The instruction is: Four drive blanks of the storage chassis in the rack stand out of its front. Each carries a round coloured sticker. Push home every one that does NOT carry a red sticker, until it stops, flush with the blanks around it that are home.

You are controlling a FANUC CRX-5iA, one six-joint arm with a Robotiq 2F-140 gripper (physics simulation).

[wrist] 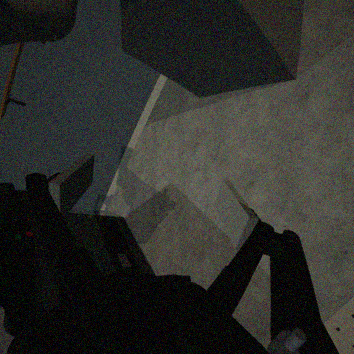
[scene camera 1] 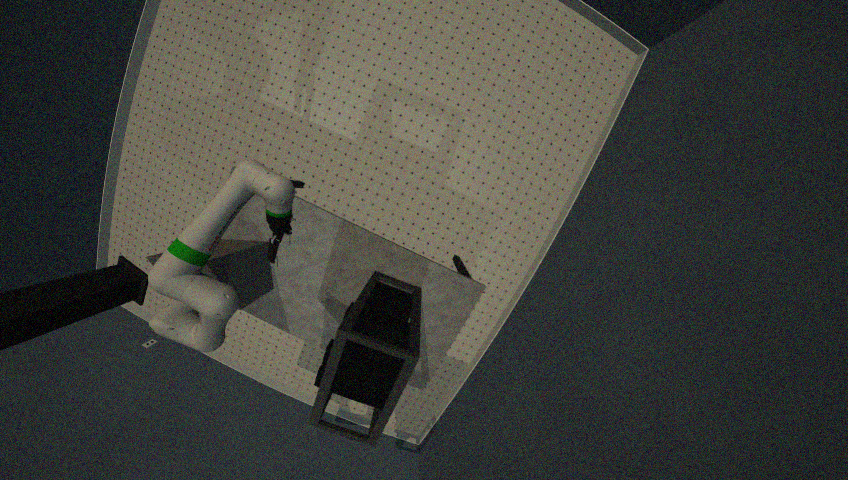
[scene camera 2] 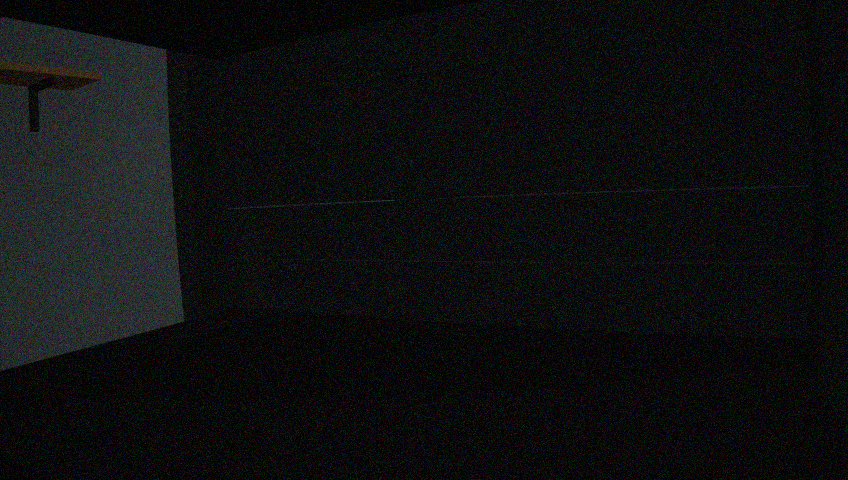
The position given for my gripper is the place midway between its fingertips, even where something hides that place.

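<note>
Wrist view: my gripper (wrist: 157, 180) and a rack (wrist: 108, 239) visible. Scene camera 2: the rack (scene camera 2: 682, 327) visible. Scene camera 1: the rack (scene camera 1: 375, 351) visible as well.
</note>
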